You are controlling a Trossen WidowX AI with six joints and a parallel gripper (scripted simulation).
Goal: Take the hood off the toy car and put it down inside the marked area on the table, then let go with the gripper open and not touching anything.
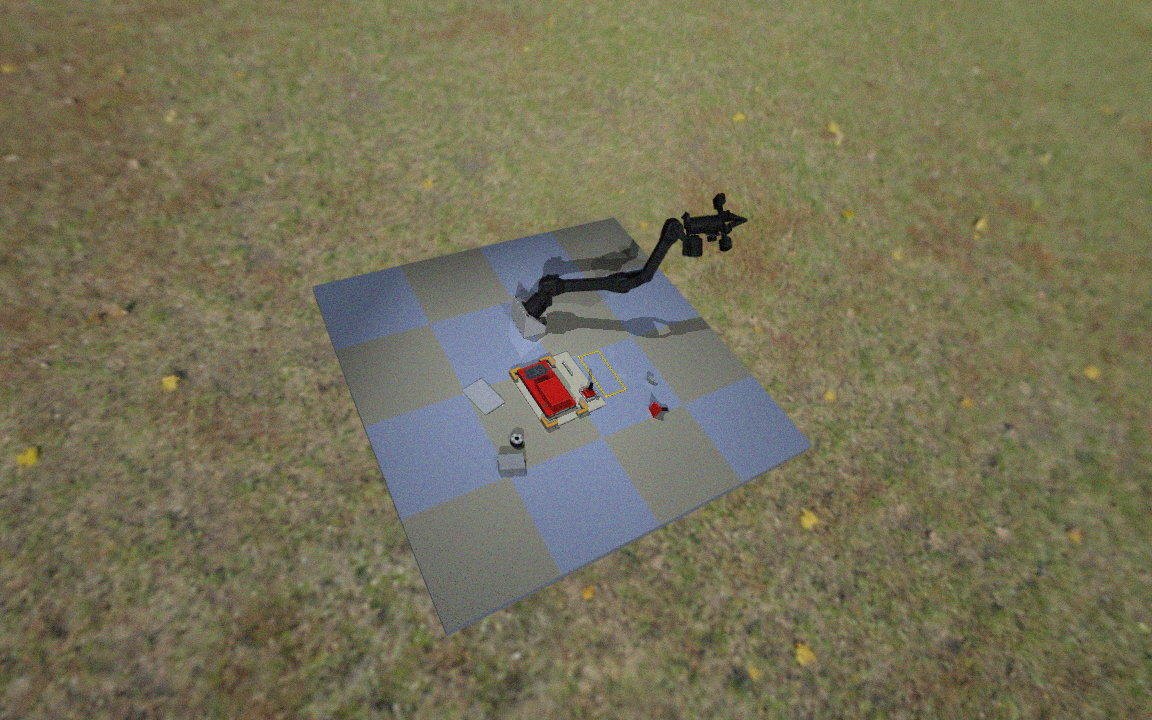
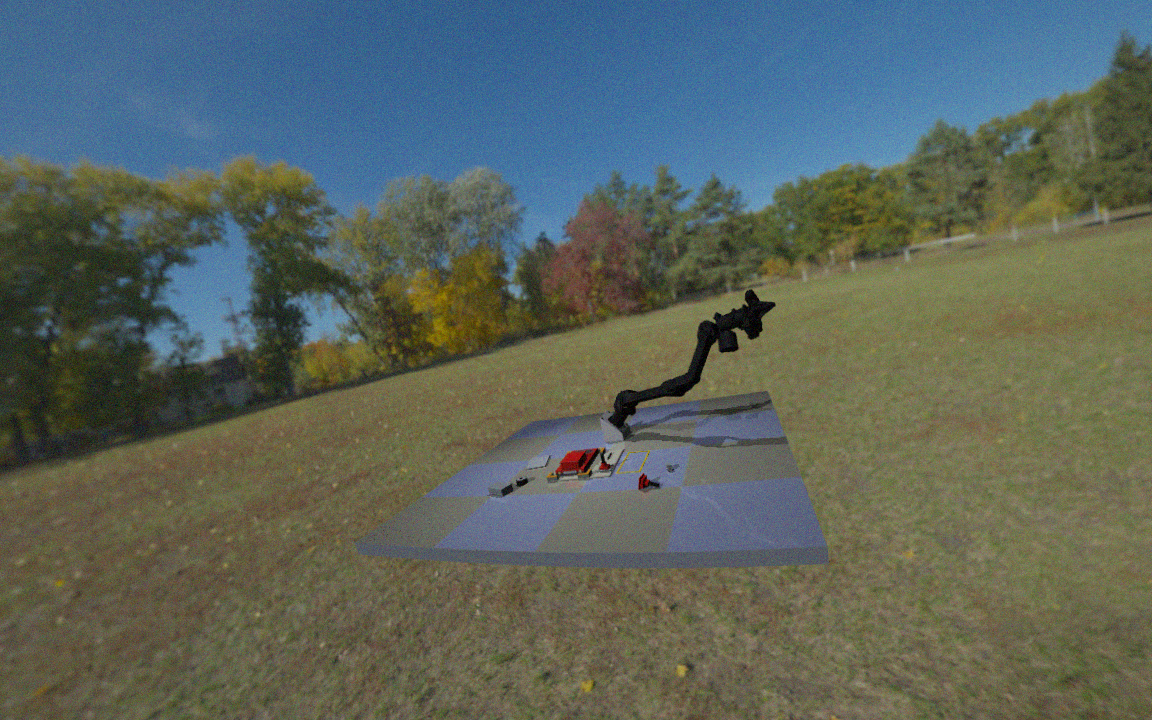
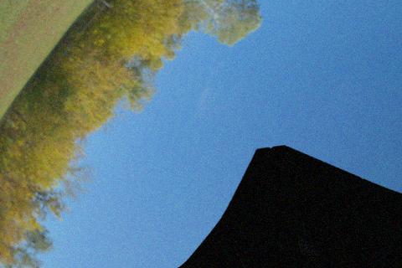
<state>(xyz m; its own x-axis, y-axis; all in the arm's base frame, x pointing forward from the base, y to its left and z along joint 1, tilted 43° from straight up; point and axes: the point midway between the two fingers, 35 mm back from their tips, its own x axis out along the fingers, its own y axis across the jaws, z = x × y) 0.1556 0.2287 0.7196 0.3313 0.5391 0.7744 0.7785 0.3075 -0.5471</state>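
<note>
The hood lies 18 cm ahead of my gripper tip, 75 cm to the right of it and 41 cm below it. Also, from my gripper tip: grey plate (9 cm ahead, 96 cm to the right, 44 cm below); wheel (28 cm ahead, 92 cm to the right, 44 cm below).
</note>
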